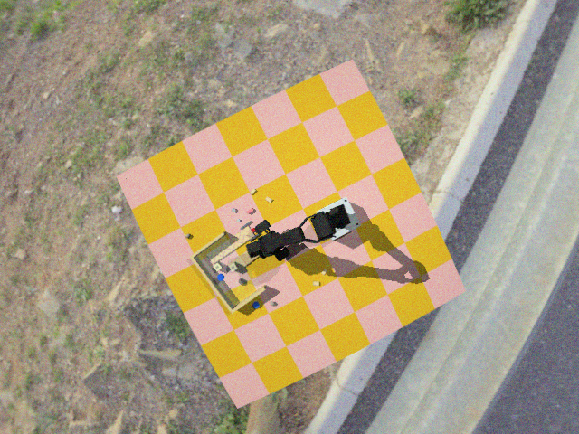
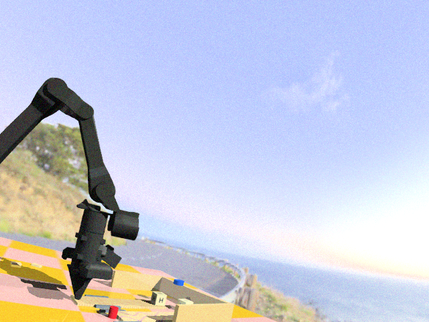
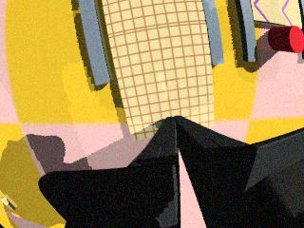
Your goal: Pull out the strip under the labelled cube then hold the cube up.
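Now: the tan gridded strip 11 cm ahead of my gripper tip and 1 cm to the left of it. Also, from my gripper tip: pink block 3 cm ahead, 17 cm to the right; then red cylinder 6 cm ahead, 8 cm to the right, 1 cm above.
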